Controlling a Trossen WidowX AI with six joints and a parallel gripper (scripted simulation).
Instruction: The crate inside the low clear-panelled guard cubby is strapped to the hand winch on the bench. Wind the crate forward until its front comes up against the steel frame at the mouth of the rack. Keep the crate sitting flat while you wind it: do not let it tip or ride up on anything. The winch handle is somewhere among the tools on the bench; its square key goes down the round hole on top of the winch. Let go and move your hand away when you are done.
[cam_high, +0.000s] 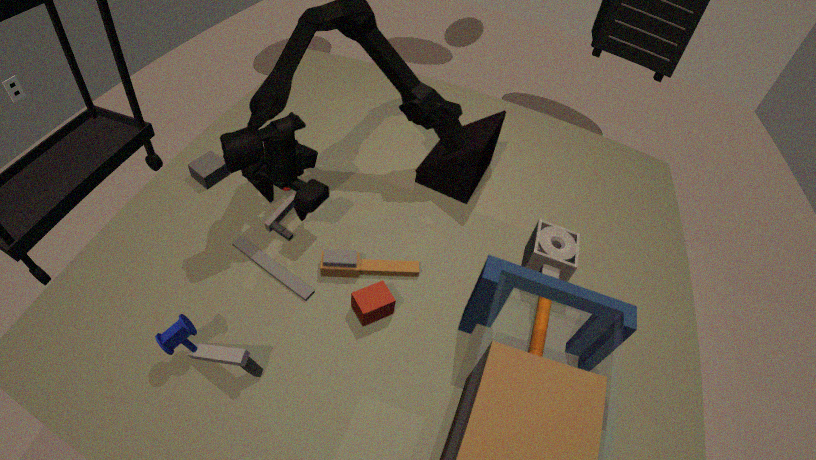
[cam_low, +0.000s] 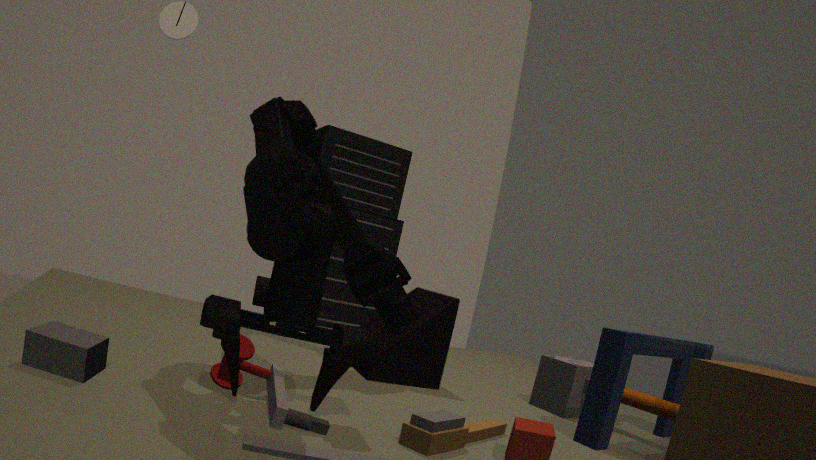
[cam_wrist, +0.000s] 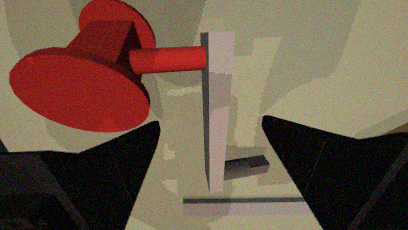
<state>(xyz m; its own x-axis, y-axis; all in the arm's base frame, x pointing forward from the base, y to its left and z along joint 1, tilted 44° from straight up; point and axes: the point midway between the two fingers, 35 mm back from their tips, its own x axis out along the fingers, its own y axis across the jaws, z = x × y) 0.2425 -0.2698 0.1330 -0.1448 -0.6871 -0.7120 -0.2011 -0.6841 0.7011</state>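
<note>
Right now the red-knobbed winch handle is 1 cm behind my gripper tip and 1 cm above it. Round my gripper tip: wooden brush: 7 cm ahead, 20 cm to the left, 1 cm above; then red knob: 6 cm behind, 3 cm to the right, 2 cm above; then grey bar: 13 cm ahead, 4 cm to the left, 1 cm below.
</note>
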